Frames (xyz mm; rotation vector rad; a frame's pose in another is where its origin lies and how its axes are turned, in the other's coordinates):
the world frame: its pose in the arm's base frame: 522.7 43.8 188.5 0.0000 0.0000 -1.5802
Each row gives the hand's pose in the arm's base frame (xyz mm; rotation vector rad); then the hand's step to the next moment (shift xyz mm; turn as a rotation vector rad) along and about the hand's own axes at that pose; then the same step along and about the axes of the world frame.
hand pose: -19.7 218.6 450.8 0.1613 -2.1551 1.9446
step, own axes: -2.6 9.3 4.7 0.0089 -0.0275 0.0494
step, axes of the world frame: 3.8 -0.1 -10.0 0.0514 -0.0065 0.0243
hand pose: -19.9 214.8 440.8 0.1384 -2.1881 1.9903
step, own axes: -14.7 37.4 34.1 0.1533 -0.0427 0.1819
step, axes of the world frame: 30.9 5.2 -42.4 0.1785 -0.1532 0.0557
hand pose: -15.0 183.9 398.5 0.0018 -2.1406 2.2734
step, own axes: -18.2 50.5 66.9 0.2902 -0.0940 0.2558
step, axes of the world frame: 69.9 17.3 -46.6 0.2486 -0.2896 0.1132
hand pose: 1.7 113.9 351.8 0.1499 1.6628 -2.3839
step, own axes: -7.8 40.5 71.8 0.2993 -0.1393 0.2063
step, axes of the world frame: 79.3 21.7 -10.1 0.1888 -0.3124 0.1352
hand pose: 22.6 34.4 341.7 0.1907 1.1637 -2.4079
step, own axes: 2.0 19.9 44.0 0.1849 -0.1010 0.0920
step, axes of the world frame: 45.2 10.9 13.2 0.0814 -0.2027 0.0717
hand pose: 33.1 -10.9 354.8 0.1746 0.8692 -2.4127
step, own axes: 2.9 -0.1 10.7 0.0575 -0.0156 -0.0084
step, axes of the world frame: 7.9 -1.7 7.5 0.0122 -0.0569 -0.0153
